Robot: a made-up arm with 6 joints.
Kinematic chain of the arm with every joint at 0, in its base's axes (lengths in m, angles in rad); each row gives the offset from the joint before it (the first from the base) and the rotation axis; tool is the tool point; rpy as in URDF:
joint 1: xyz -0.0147 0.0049 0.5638 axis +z
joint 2: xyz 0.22 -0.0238 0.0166 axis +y
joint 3: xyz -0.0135 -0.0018 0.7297 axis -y
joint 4: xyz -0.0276 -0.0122 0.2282 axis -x
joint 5: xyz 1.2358 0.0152 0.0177 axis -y
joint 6: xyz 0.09 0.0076 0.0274 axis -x
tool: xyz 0.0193 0.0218 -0.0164 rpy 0 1.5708 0
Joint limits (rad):
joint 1: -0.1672..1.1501
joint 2: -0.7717..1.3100
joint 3: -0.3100..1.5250
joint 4: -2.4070..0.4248
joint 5: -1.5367..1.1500
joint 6: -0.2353..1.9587
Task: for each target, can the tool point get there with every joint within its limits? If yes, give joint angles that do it. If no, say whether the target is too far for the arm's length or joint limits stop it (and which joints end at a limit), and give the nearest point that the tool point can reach.
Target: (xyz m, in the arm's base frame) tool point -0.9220 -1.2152 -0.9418
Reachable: no: joint limits stop it (at a limit: joint 1, joint 2, joint 3, joint 4, joint 5, joint 6) | nearest point 0.9484 -0.2791 -0.4642 | short by 2.145 m
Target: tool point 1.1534 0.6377 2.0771
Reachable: yes | joints 0.5006 0.0713 0.5389 -0.6669 -0.5832 1.4179
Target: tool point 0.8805 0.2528 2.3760
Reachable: yes | joints 0.2962 -0.1174 0.6088 -0.0998 0.1620 1.1316
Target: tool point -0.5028 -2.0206 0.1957
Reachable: no: joint limits stop it (at a limit: joint 1, joint 2, joint 3, joint 5, joint 6) | nearest point -0.5228 -1.2888 1.7817 | short by 1.747 m
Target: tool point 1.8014 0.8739 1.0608
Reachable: yes | joints 0.4481 0.7109 0.4450 -1.6774 -0.5839 0.3220
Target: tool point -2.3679 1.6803 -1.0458
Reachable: no: too far | nearest point 0.3660 1.0086 -0.4618 | short by 2.875 m
